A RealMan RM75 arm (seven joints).
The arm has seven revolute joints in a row. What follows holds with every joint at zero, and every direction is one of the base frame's.
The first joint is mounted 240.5 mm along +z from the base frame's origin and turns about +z.
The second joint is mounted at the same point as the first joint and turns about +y.
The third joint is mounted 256 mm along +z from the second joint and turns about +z.
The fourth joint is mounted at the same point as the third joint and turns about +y.
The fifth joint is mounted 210 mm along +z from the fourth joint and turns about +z.
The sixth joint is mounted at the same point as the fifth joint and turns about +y.
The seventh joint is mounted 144 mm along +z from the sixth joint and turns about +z.
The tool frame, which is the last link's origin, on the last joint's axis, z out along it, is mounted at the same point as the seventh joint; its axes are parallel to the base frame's.
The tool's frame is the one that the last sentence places.
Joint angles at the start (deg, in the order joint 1, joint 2, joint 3, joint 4, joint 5, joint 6, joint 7):
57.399 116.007 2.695 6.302 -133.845 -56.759 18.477
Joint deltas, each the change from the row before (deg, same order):
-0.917 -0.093 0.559 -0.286 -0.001 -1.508 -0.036
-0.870 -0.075 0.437 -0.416 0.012 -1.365 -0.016
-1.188 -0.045 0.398 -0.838 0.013 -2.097 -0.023
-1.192 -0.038 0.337 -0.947 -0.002 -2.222 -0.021
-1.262 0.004 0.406 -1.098 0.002 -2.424 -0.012
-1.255 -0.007 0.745 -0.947 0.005 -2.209 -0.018
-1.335 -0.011 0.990 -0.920 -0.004 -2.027 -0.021
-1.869 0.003 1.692 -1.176 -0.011 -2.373 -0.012
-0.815 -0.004 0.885 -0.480 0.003 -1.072 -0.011
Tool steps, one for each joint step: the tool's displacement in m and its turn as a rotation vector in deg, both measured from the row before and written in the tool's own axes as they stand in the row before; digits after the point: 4 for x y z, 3 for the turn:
0.0016 0.0004 -0.0051 0.515 -0.913 0.682
0.0019 -0.0001 -0.0052 0.534 -0.699 0.527
0.0026 -0.0001 -0.0077 0.620 -0.976 0.466
0.0023 -0.0002 -0.0081 0.578 -0.996 0.337
0.0021 -0.0002 -0.0089 0.661 -1.090 0.317
0.0018 -0.0006 -0.0088 0.959 -1.059 0.477
0.0022 -0.0009 -0.0094 1.260 -0.901 0.570
0.0035 -0.0017 -0.0133 2.144 -0.935 0.907
0.0012 -0.0011 -0.0059 1.062 -0.486 0.417

